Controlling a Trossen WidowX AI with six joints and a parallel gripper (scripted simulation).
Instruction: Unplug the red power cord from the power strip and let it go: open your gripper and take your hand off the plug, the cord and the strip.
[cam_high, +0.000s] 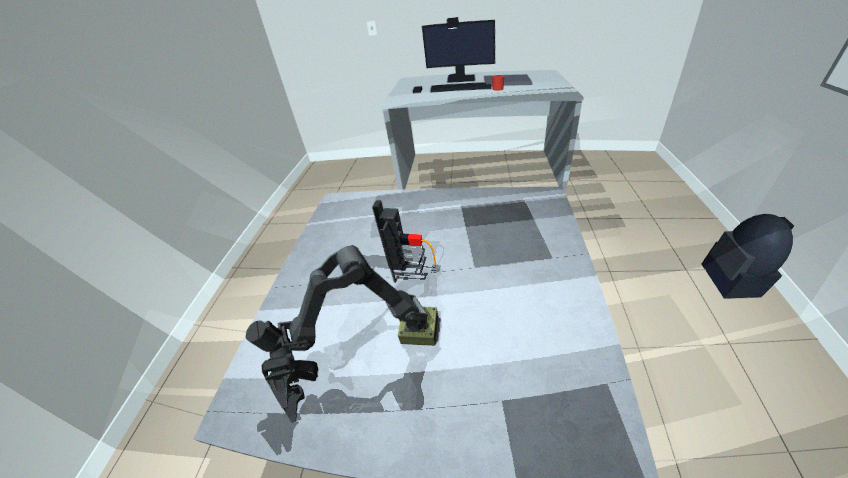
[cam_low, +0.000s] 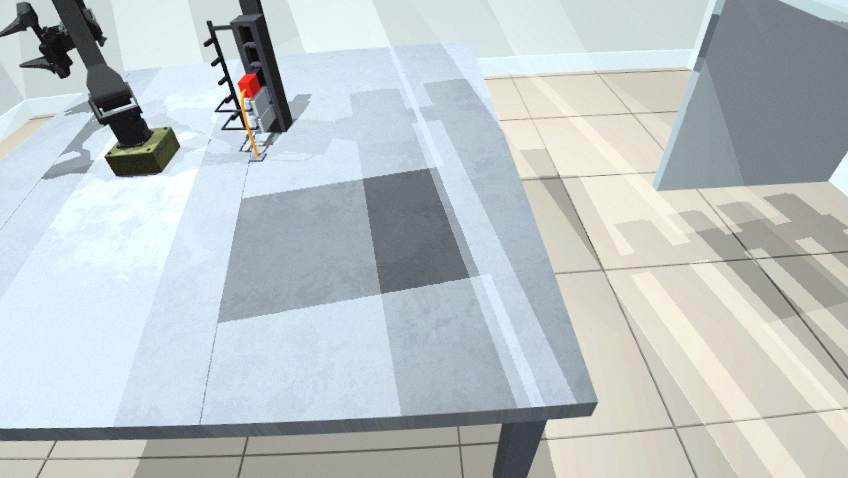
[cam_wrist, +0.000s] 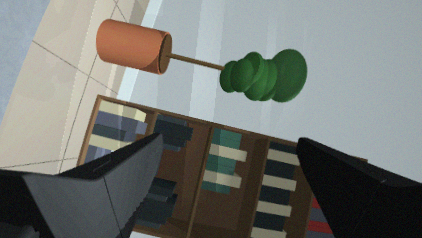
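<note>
My gripper tip is now 66 cm short of the red plug, 17 cm to the left of it and 7 cm above it. From my gripper tip the other things lie so: grey anchor (66 cm ahead, 25 cm to the right, 22 cm below).
</note>
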